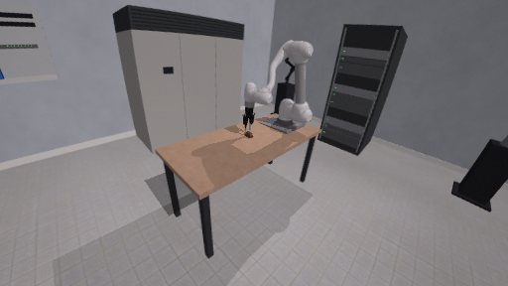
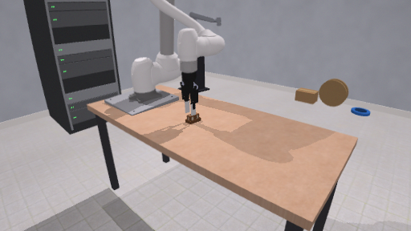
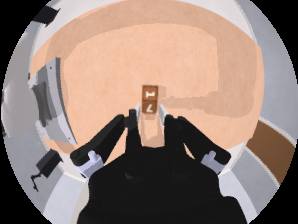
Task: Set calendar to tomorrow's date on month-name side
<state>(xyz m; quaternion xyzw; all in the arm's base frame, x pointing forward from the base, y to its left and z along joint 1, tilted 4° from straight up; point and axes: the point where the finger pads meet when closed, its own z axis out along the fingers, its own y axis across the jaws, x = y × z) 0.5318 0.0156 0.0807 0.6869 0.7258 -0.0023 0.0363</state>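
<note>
My gripper is now 2 cm to the right of the small brown wooden tray and 7 cm above it.
</note>
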